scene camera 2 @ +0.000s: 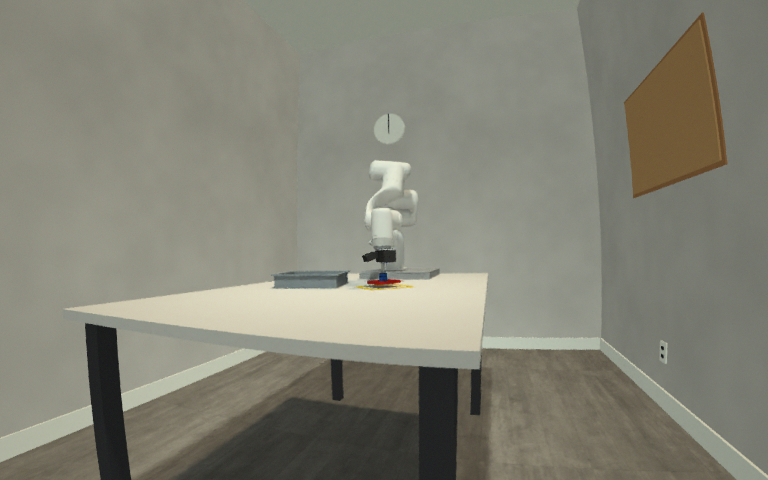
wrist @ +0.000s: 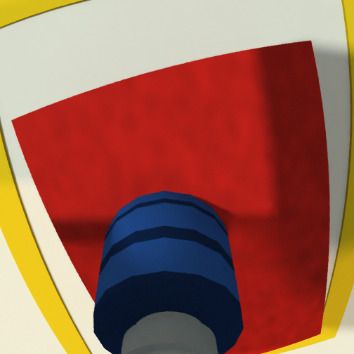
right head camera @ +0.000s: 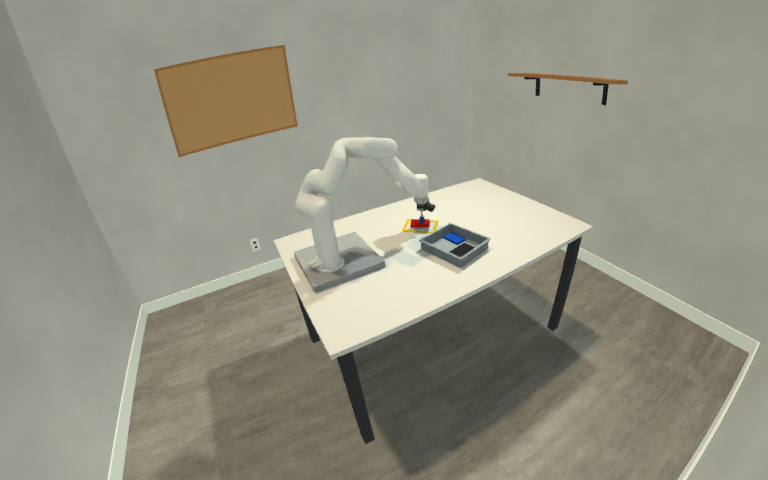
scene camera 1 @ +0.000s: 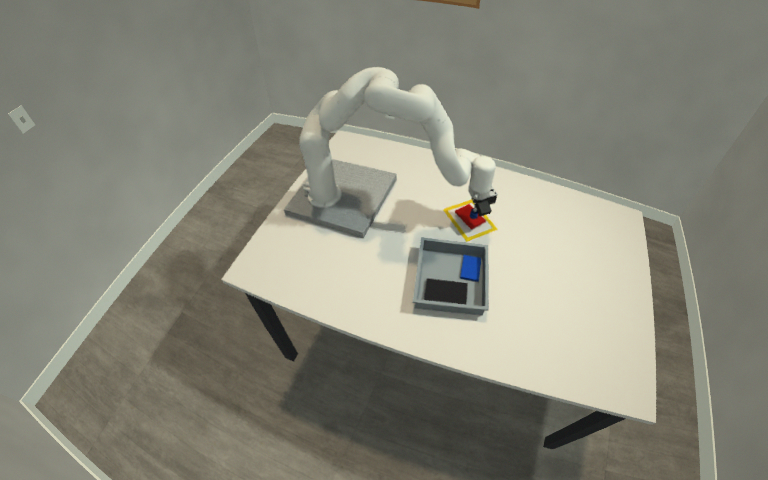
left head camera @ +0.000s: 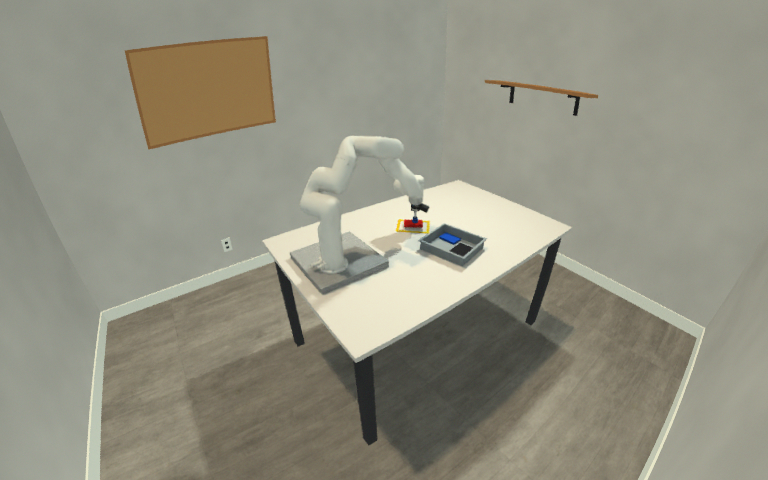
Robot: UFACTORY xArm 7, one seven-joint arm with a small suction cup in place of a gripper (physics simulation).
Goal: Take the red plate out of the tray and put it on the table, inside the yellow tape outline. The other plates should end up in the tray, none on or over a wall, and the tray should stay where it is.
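Frame: origin at the arm's base, x right, y up, z back, level; metres.
Seen in the pictures: hand, tool point: [scene camera 2: 383,283] [right head camera: 422,223] [scene camera 1: 473,217] [left head camera: 414,223]; arm's base, link origin: [scene camera 2: 395,269] [right head camera: 330,264] [scene camera 1: 324,195] [left head camera: 333,265].
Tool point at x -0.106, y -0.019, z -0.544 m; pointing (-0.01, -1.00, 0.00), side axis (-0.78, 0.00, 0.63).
Observation:
Offsets run from my tool point to a thing's top centre. Level surfaces: height alone.
My suction cup [left head camera: 415,219] [right head camera: 421,219] [scene camera 1: 474,213] [scene camera 2: 383,276] [wrist: 167,235] is shut on the red plate {dz +0.012, dx +0.001, dy +0.011 m} [left head camera: 407,223] [right head camera: 414,223] [scene camera 1: 465,213] [scene camera 2: 393,281] [wrist: 175,125]. The plate hangs roughly level, very low over the table, and lies within the yellow tape outline [left head camera: 412,232] [scene camera 1: 455,225] [scene camera 2: 407,286] [wrist: 22,250] as seen from above. In the wrist view its lower right corner comes close to the tape. The blue plate {dz -0.043, dx +0.218, dy +0.001 m} [left head camera: 450,238] [scene camera 1: 470,267] and the black plate {dz +0.008, dx +0.340, dy +0.001 m} [left head camera: 461,249] [scene camera 1: 445,291] lie inside the grey tray {dz +0.006, dx +0.282, dy +0.038 m} [left head camera: 441,254] [scene camera 1: 450,308] [scene camera 2: 309,280], off its walls.
The tray stands close to the tape outline, and its walls rise above the table {dy -0.012 m} [left head camera: 407,305] [scene camera 1: 566,316]. The arm's grey base slab [left head camera: 351,243] [scene camera 1: 373,181] lies at the other end of the table. A corkboard [left head camera: 203,90] and a wall shelf [left head camera: 540,87] hang on the walls.

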